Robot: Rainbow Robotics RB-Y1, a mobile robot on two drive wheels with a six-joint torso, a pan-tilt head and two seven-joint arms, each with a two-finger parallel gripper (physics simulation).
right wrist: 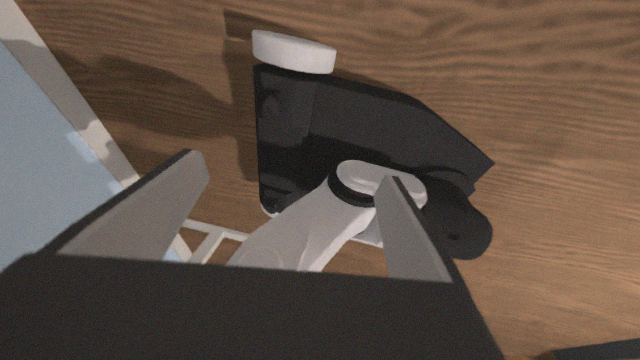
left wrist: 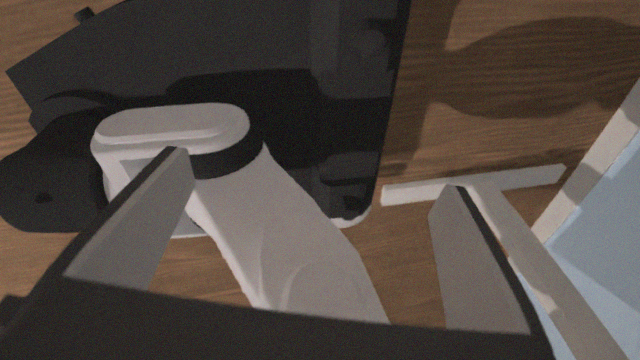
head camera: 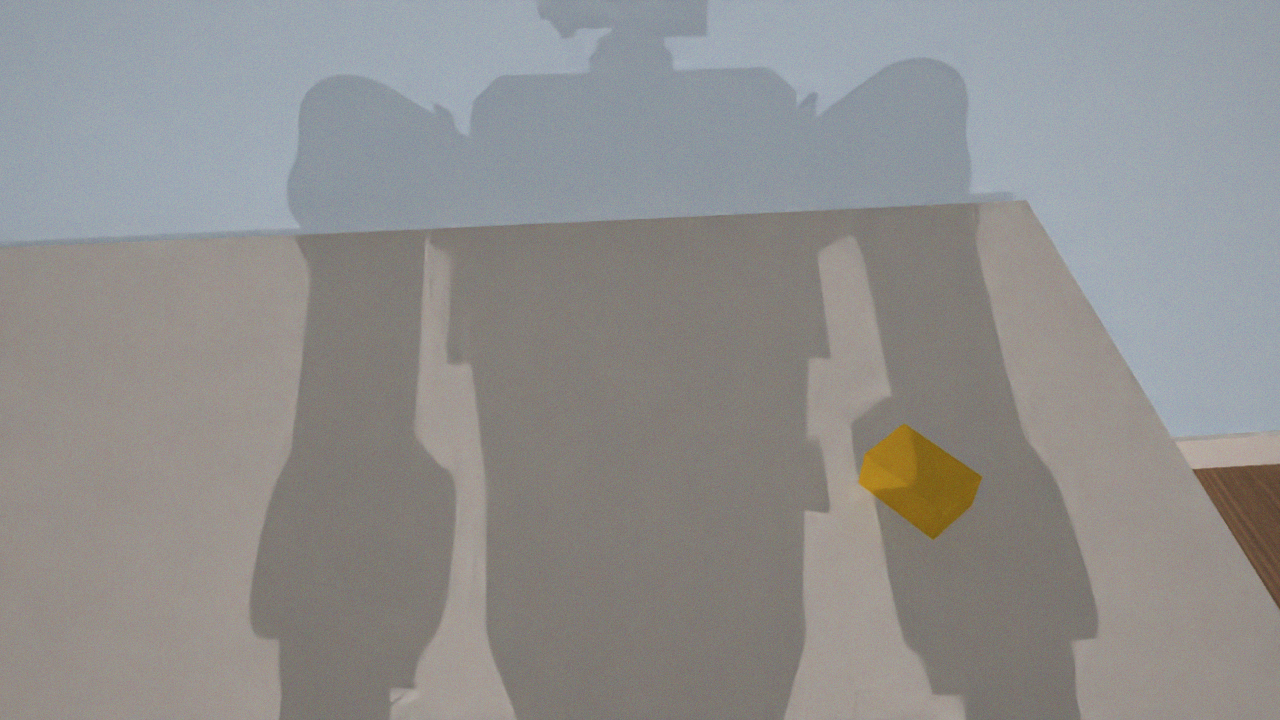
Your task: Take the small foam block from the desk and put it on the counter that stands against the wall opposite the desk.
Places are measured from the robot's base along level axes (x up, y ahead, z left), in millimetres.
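Pixels of known places: left gripper, fingertip midpoint: (left wrist: 315, 183); right gripper, fingertip midpoint: (right wrist: 296, 175).
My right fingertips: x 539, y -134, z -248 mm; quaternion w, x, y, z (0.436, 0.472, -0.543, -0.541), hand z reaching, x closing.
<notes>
Behind a point stands the place of what it marks.
The small foam block (head camera: 921, 483) @[x 765, y 393, z -226 mm] is yellow-orange and lies on the desk (head camera: 134, 429) @[x 720, y 512, z 592 mm], right of the middle in the head view, partly in the robot's shadow. My left gripper (left wrist: 315, 183) @[x 540, y -110, z 211 mm] is open, with its fingers wide apart and no object between them. My right gripper (right wrist: 296, 175) @[x 539, y -134, z -248 mm] is open in the same way. Both wrist views look down past the fingers at my own base and the floor. Neither gripper shows in the head view, and the block does not show in the wrist views. The counter does not show in any view.
A pale blue wall (head camera: 1118, 134) @[x 767, y 1001, z -624 mm] stands behind the desk. The desk's right edge runs down the right side of the head view, with wooden floor (head camera: 1248, 510) @[x 0, y 916, z -1089 mm] beyond it. White desk legs (left wrist: 415, 192) (right wrist: 207, 245) @[x 136, y 465, z 852 mm] stand near my base. A dark edge (right wrist: 600, 350) @[x 32, y -2276, z 981 mm] shows at the lower right of the right wrist view.
</notes>
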